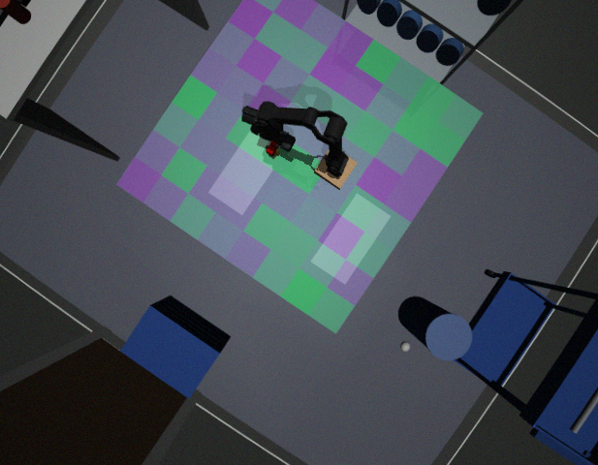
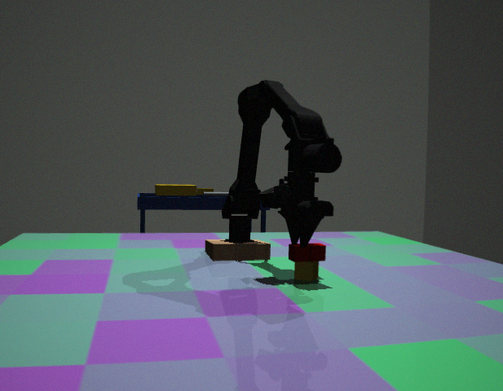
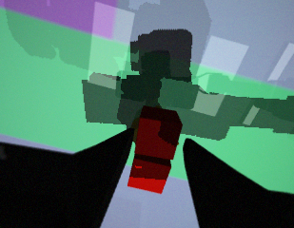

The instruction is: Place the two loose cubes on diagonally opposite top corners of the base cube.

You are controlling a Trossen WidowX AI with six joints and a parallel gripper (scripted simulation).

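My gripper tip is 1 cm above the red cube. From my gripper tip the other things lie so: yellow base cube: 2 cm to the left, 5 cm below.
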